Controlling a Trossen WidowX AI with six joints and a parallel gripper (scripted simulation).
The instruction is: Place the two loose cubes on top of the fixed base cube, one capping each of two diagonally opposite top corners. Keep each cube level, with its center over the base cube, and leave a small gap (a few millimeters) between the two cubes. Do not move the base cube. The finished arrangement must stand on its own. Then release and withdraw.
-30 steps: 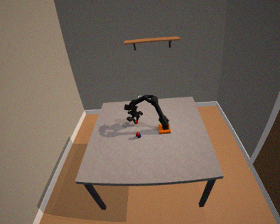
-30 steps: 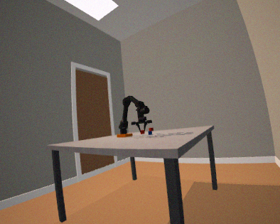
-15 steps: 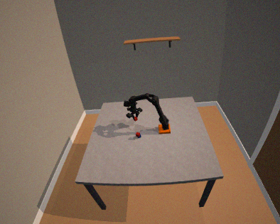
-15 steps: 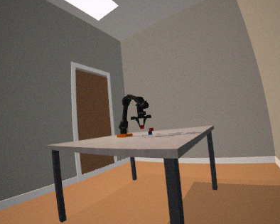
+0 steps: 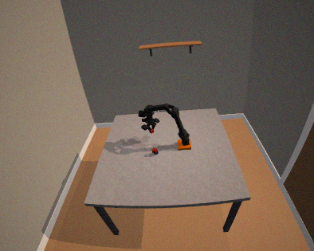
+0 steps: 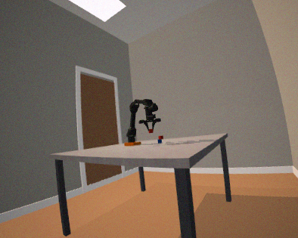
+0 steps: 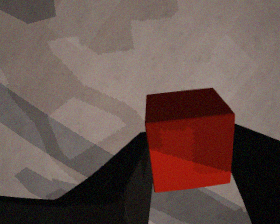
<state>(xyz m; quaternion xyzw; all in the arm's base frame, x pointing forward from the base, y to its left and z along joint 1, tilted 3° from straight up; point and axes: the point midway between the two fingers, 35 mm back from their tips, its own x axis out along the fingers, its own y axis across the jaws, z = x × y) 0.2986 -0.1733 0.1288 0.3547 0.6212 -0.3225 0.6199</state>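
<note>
The blue cube lies 200 mm to the left of my gripper tip and 110 mm below it.
</note>
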